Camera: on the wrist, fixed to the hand. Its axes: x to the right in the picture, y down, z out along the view.
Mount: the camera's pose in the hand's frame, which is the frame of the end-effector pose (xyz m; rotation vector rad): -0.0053 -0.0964 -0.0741 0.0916 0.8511 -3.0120
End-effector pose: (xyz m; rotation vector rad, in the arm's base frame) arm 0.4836 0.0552 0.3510 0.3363 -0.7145 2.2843
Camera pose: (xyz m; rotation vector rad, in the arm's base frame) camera 0.5522 0.1527 0.3267 0.0754 0.5048 -0.6013
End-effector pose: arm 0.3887 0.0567 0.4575 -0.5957 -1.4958 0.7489
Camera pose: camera 0.4698 -0.0027 0.5261 1.3446 -0.1753 -1.5866
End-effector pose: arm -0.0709 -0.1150 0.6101 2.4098 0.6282 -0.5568
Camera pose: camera -0.1101 -0.0010 0.6268 0.4180 -2.5167 0.1119
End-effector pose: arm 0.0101 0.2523 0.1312 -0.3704 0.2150 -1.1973
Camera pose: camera -0.1015 0.2146 0.1005 -0.1843 -0.0861 1.9521
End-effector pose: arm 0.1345 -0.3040 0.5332 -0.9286 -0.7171 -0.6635
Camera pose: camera 0.0764 -0.4104 0.5438 -1.1911 0.5959 2.4197
